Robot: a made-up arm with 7 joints. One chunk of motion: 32 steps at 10 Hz.
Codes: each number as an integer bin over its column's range. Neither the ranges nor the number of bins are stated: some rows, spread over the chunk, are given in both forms.
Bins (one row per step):
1: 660 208 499 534 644 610 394
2: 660 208 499 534 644 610 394
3: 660 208 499 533 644 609 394
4: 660 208 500 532 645 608 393
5: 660 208 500 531 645 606 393
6: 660 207 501 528 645 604 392
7: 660 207 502 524 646 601 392
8: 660 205 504 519 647 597 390
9: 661 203 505 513 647 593 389
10: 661 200 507 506 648 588 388
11: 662 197 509 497 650 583 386
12: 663 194 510 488 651 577 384
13: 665 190 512 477 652 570 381
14: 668 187 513 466 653 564 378
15: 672 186 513 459 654 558 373
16: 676 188 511 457 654 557 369
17: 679 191 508 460 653 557 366
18: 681 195 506 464 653 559 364
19: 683 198 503 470 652 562 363
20: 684 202 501 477 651 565 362
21: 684 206 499 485 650 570 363
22: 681 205 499 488 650 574 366
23: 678 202 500 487 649 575 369
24: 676 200 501 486 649 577 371
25: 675 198 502 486 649 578 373
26: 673 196 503 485 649 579 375
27: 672 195 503 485 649 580 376
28: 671 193 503 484 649 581 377
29: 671 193 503 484 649 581 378
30: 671 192 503 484 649 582 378
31: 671 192 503 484 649 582 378
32: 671 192 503 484 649 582 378
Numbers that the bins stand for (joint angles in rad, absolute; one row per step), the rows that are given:
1: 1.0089 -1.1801 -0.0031 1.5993 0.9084 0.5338 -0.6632
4: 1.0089 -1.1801 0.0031 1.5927 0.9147 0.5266 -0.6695
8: 1.0089 -1.1925 0.0283 1.5496 0.9272 0.4874 -0.6883
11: 1.0215 -1.2256 0.0597 1.4767 0.9461 0.4376 -0.7135
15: 1.0844 -1.2711 0.0849 1.3508 0.9712 0.3485 -0.7952
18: 1.1410 -1.2338 0.0409 1.3674 0.9649 0.3520 -0.8518
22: 1.1410 -1.1925 -0.0031 1.4469 0.9461 0.4055 -0.8392
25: 1.1032 -1.2214 0.0157 1.4403 0.9398 0.4197 -0.7952
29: 1.0781 -1.2421 0.0220 1.4336 0.9398 0.4304 -0.7638
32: 1.0781 -1.2462 0.0220 1.4336 0.9398 0.4340 -0.7638
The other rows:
2: 1.0089 -1.1801 -0.0031 1.5993 0.9084 0.5338 -0.6632
3: 1.0089 -1.1801 -0.0031 1.5960 0.9084 0.5302 -0.6632
5: 1.0089 -1.1801 0.0031 1.5894 0.9147 0.5195 -0.6695
6: 1.0089 -1.1842 0.0094 1.5794 0.9147 0.5124 -0.6758
7: 1.0089 -1.1842 0.0157 1.5662 0.9209 0.5017 -0.6758
9: 1.0152 -1.2008 0.0346 1.5297 0.9272 0.4732 -0.6946
10: 1.0152 -1.2132 0.0471 1.5065 0.9335 0.4554 -0.7009
12: 1.0278 -1.2380 0.0660 1.4469 0.9524 0.4162 -0.7261
13: 1.0404 -1.2545 0.0786 1.4105 0.9587 0.3912 -0.7449
14: 1.0592 -1.2669 0.0849 1.3740 0.9649 0.3698 -0.7638
16: 1.1095 -1.2628 0.0723 1.3442 0.9712 0.3449 -0.8204
17: 1.1284 -1.2504 0.0534 1.3541 0.9649 0.3449 -0.8392
19: 1.1535 -1.2214 0.0220 1.3873 0.9587 0.3627 -0.8581
20: 1.1598 -1.2049 0.0094 1.4105 0.9524 0.3734 -0.8644
21: 1.1598 -1.1884 -0.0031 1.4370 0.9461 0.3912 -0.8581
23: 1.1221 -1.2049 0.0031 1.4436 0.9398 0.4090 -0.8204
24: 1.1095 -1.2132 0.0094 1.4403 0.9398 0.4162 -0.8078
26: 1.0907 -1.2297 0.0220 1.4370 0.9398 0.4233 -0.7826
27: 1.0844 -1.2338 0.0220 1.4370 0.9398 0.4269 -0.7764
28: 1.0781 -1.2421 0.0220 1.4336 0.9398 0.4304 -0.7701
30: 1.0781 -1.2462 0.0220 1.4336 0.9398 0.4340 -0.7638
31: 1.0781 -1.2462 0.0220 1.4336 0.9398 0.4340 -0.7638

